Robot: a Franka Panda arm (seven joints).
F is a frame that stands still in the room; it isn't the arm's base.
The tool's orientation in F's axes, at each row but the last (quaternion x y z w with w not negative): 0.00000, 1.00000, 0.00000, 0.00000; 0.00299, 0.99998, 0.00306, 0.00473; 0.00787, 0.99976, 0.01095, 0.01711; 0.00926, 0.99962, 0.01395, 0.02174; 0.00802, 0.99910, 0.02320, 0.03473; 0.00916, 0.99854, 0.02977, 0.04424; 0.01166, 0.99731, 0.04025, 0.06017
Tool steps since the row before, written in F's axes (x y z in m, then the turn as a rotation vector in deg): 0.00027, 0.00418, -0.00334, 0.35, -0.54, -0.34; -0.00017, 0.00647, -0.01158, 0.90, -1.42, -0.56; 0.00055, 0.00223, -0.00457, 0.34, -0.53, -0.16; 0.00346, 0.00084, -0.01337, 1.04, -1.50, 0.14; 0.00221, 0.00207, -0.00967, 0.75, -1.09, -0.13; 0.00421, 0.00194, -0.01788, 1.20, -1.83, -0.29; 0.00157, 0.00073, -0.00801, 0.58, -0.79, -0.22
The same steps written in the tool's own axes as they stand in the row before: -0.00027, 0.00418, 0.00334, -0.35, -0.54, 0.34; 0.00032, 0.00640, 0.01162, -0.90, -1.42, 0.56; -0.00036, 0.00214, 0.00463, -0.34, -0.53, 0.16; -0.00286, 0.00052, 0.01353, -1.07, -1.48, -0.14; -0.00150, 0.00165, 0.00989, -0.76, -1.08, 0.13; -0.00258, 0.00092, 0.01827, -1.21, -1.83, 0.29; -0.00058, 0.00010, 0.00817, -0.57, -0.79, 0.23
